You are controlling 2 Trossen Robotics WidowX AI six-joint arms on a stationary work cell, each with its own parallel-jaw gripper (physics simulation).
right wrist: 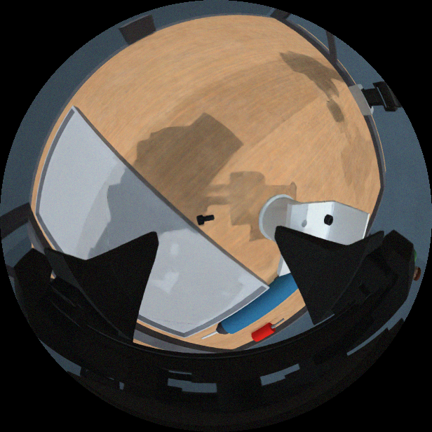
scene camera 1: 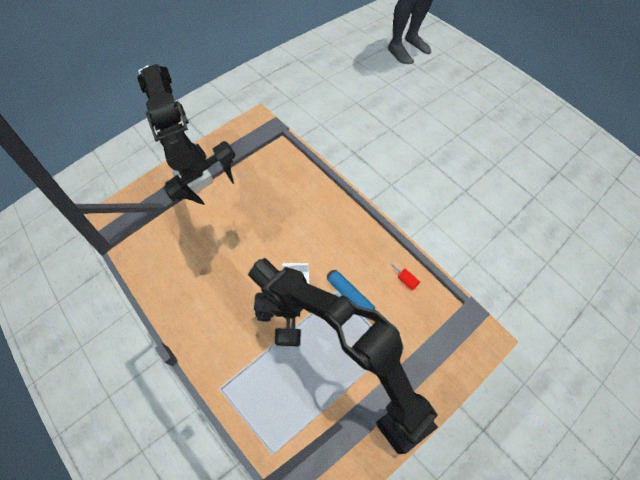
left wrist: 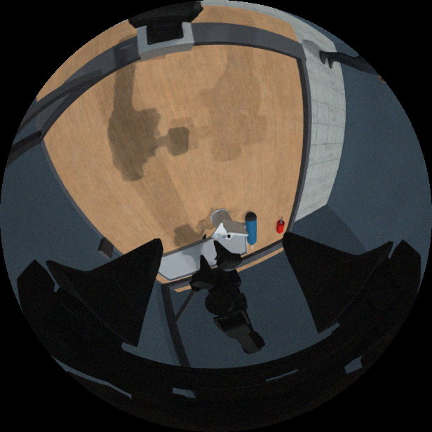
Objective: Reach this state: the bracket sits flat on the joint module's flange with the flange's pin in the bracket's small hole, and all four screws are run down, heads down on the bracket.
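Frame: origin at the left arm's base, x left, y ahead, z down, level; millimetres.
Seen in the pictures: left gripper, fingertip midpoint: (scene camera 1: 218, 193); right arm's base at its link origin: (scene camera 1: 409, 423).
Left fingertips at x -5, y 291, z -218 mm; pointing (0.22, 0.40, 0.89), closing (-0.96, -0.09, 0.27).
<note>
Pixels of each thing's middle, then the offset from my left fingertips to it. Level surfaces: height alone.
- white bracket at the middle of its body: (scene camera 1: 295, 279) dx +59, dy +239, dz +179 mm
- blue driver at the middle of its body: (scene camera 1: 359, 302) dx +174, dy +376, dz +241 mm
- smaller red screwdriver at the middle of its body: (scene camera 1: 403, 275) dx +329, dy +389, dz +244 mm
- grey mat at its surface level: dz +257 mm
The white bracket (scene camera 1: 295, 266) (left wrist: 220, 233) (right wrist: 345, 215) is beside the rounded end of the pale joint module (left wrist: 219, 215) (right wrist: 269, 217). One black screw head (right wrist: 328, 219) shows on it, with a small hole to its left. The right finger hides part of the bracket; the pin and other screws cannot be made out. A loose black screw (right wrist: 205, 219) lies on its side at the grey mat's edge. My right gripper (scene camera 1: 275, 324) (left wrist: 207, 248) (right wrist: 217, 235) is open and empty above the screw and mat edge. My left gripper (scene camera 1: 217, 192) is open and empty, high over the table's far end.
A blue driver (scene camera 1: 348, 288) (left wrist: 251, 230) (right wrist: 262, 306) lies next to the bracket. A smaller red screwdriver (scene camera 1: 408, 279) (left wrist: 280, 227) (right wrist: 263, 332) lies beyond it near the table edge. The grey mat (scene camera 1: 258, 408) (left wrist: 180, 262) (right wrist: 70, 175) lies under the right arm. A person's legs (scene camera 1: 400, 28) stand beyond the table.
</note>
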